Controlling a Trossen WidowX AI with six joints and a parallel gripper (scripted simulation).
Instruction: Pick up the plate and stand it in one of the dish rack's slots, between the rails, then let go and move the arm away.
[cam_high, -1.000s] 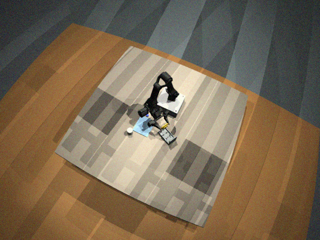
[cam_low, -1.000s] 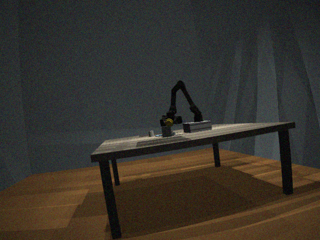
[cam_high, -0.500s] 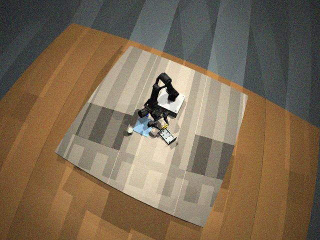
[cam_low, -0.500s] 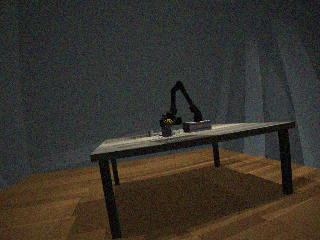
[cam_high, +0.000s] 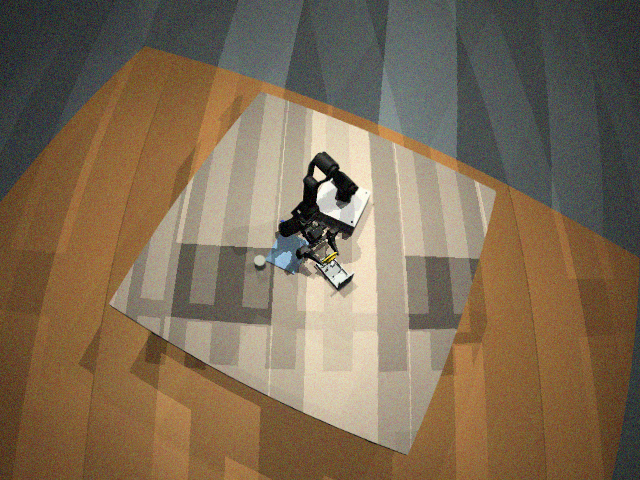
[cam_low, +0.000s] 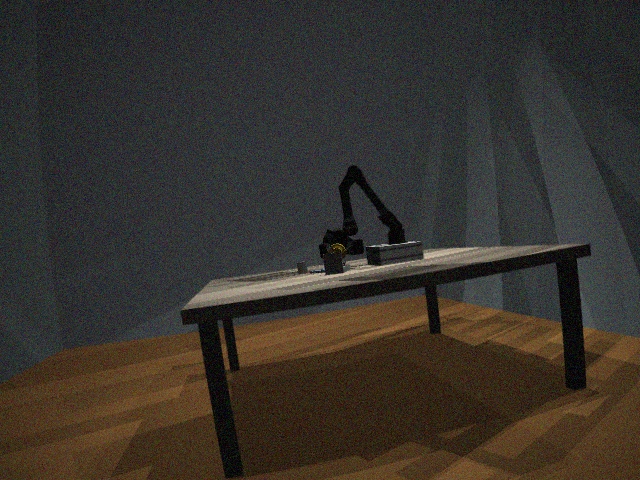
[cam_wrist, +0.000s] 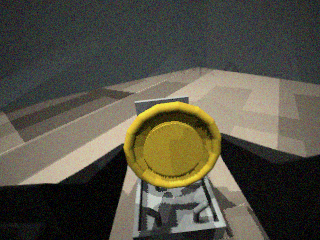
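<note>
Right now the grey dish rack is 1 cm ahead of my gripper tip, 2 cm to the left of it and 5 cm below it. The rest, counted from my gripper tip: blue spoon (13 cm behind, 19 cm to the right, 7 cm below); then white cup (7 cm ahead, 26 cm to the right, 5 cm below); then yellow plate (1 cm to the right).
</note>
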